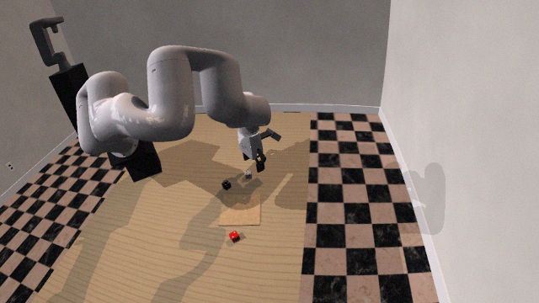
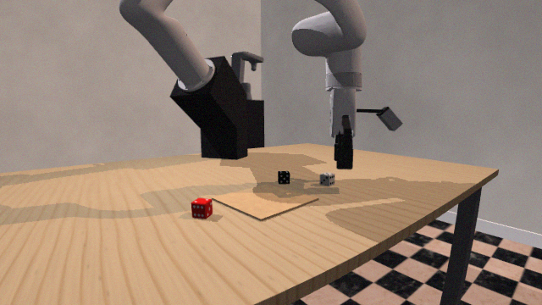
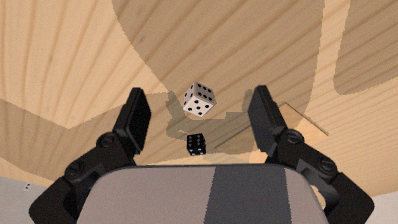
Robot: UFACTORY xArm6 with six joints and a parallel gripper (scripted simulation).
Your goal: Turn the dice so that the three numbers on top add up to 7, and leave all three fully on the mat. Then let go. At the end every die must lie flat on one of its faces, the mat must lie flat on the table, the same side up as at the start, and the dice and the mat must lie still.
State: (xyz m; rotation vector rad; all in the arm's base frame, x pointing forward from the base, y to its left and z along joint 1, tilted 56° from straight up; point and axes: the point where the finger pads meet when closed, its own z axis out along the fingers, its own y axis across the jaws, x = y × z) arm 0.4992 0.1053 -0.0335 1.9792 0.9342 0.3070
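Now: hand 3 cm past the white die, 2 cm to the left of it and 4 cm above it. Also, from my hand: tan mat 5 cm behind, 19 cm to the right, 5 cm below; then red die 6 cm behind, 31 cm to the right, 4 cm below; then black die 11 cm behind, 7 cm to the right, 4 cm below.
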